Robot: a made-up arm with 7 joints.
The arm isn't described. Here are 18 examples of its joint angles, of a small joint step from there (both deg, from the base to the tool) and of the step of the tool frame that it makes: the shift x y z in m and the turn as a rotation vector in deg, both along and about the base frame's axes.
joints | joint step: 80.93 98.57 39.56 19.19 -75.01 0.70 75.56 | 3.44 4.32 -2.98 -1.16 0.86 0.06 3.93
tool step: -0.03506 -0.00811 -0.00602 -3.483 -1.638 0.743
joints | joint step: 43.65 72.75 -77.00 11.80 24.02 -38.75 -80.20 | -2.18 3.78 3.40 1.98 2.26 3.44 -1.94
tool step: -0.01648 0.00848 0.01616 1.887 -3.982 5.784
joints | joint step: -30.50 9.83 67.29 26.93 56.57 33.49 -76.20 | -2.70 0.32 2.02 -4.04 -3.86 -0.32 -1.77
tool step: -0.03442 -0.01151 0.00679 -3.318 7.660 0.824
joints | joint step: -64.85 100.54 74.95 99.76 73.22 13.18 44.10 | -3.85 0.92 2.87 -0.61 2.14 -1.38 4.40
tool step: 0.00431 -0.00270 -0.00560 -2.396 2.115 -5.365
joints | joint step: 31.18 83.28 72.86 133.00 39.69 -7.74 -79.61 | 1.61 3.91 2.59 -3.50 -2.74 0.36 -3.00
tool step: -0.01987 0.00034 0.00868 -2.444 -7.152 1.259
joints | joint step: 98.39 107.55 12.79 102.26 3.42 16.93 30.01 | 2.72 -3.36 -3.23 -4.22 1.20 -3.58 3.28
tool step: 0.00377 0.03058 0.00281 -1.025 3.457 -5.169
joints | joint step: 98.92 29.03 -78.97 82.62 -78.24 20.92 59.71 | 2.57 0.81 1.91 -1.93 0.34 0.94 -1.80
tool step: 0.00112 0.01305 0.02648 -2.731 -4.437 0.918
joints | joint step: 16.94 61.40 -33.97 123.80 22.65 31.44 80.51 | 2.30 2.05 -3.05 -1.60 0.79 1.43 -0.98
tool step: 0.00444 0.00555 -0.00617 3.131 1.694 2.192
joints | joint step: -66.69 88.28 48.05 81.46 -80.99 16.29 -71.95 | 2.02 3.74 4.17 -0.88 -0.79 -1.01 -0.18
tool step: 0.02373 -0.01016 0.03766 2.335 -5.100 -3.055
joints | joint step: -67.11 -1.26 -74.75 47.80 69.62 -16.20 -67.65 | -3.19 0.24 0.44 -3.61 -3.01 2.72 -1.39
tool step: -0.02564 0.01434 0.01734 -0.494 4.210 -6.667
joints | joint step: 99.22 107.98 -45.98 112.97 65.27 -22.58 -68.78 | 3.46 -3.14 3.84 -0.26 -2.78 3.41 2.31
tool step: -0.01947 -0.01060 0.01866 3.695 -3.940 0.962
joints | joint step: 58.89 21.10 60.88 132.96 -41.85 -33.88 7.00 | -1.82 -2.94 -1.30 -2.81 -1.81 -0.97 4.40
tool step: 0.02357 0.01099 -0.00266 -3.466 8.701 -2.794
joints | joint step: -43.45 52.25 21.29 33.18 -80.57 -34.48 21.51 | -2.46 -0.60 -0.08 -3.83 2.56 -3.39 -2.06
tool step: -0.03388 0.00155 0.00311 -3.260 1.098 4.383
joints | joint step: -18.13 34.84 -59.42 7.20 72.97 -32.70 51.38 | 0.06 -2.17 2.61 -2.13 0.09 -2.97 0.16
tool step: -0.00554 -0.00787 -0.00390 0.700 -3.144 1.283
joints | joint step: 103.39 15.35 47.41 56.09 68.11 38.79 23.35 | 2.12 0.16 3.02 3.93 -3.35 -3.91 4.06
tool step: -0.02908 0.01240 0.00158 -5.084 -7.230 6.800
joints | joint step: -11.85 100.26 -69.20 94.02 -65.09 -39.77 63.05 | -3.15 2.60 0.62 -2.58 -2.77 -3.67 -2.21
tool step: -0.00685 0.02311 0.01109 2.424 5.424 -1.650
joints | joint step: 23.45 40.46 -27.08 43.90 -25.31 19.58 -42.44 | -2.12 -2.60 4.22 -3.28 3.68 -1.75 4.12
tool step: -0.01315 0.00352 -0.01997 -9.472 3.339 4.208
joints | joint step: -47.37 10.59 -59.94 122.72 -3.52 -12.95 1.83 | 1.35 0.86 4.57 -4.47 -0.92 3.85 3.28
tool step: 0.00402 0.00646 -0.03189 8.879 0.252 -4.798
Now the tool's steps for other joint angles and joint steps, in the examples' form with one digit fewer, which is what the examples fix.
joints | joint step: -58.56 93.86 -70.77 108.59 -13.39 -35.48 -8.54 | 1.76 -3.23 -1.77 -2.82 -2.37 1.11 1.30
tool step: -0.0094 -0.0006 -0.0073 -0.48 -0.13 -2.35
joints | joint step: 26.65 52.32 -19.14 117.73 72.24 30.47 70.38 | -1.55 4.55 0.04 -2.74 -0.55 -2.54 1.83
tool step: 0.0082 0.0191 -0.0110 2.55 0.70 2.99
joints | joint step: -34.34 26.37 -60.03 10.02 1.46 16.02 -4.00 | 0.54 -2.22 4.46 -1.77 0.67 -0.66 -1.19
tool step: 0.0000 -0.0095 -0.0050 1.90 -2.95 4.00
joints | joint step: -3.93 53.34 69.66 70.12 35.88 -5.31 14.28 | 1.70 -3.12 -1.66 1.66 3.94 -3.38 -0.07
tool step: 0.0075 -0.0062 -0.0151 -0.35 -5.70 -2.41
